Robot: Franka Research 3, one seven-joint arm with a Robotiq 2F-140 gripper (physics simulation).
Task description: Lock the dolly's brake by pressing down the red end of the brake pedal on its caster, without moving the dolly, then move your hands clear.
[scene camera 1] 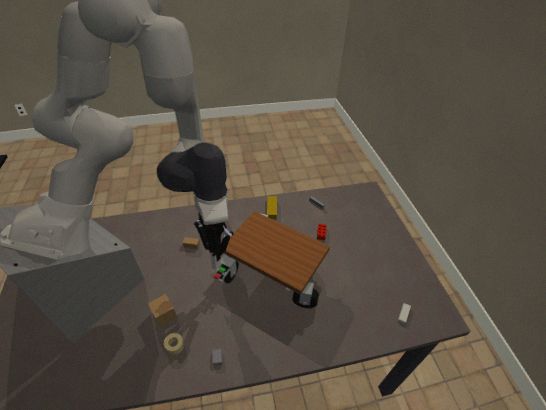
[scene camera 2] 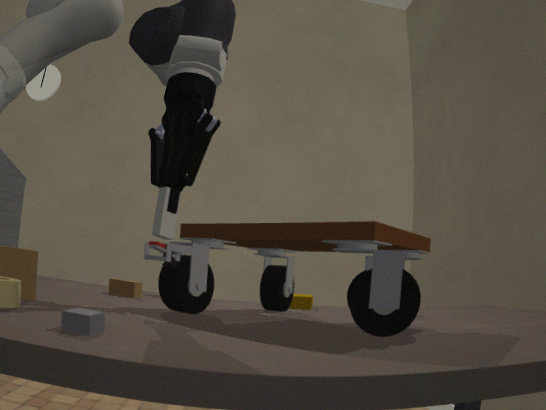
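The dolly, a brown wooden board (scene camera 1: 278,250) (scene camera 2: 280,236) on black-wheeled casters, stands upright on the table. The near-left caster (scene camera 1: 231,273) (scene camera 2: 186,286) carries the brake pedal, with a red end (scene camera 1: 218,275) (scene camera 2: 157,245) pointing away from the board and a green part (scene camera 1: 223,269) nearer the wheel. My gripper (scene camera 1: 215,257) (scene camera 2: 166,227) is shut and empty, pointing down beside the board's corner. In scene camera 2, its pale fingertip is just above the pedal, close to the red end; whether they touch is hard to tell. The green part does not show there.
A wooden cube (scene camera 1: 162,310) (scene camera 2: 19,272), a tape ring (scene camera 1: 167,346) (scene camera 2: 10,293) and a grey block (scene camera 1: 217,357) (scene camera 2: 83,321) lie on the pedal side. A small wooden block (scene camera 1: 190,243) (scene camera 2: 125,288) is behind the gripper. A yellow block (scene camera 1: 272,206) (scene camera 2: 302,302) and red brick (scene camera 1: 321,231) lie behind the dolly.
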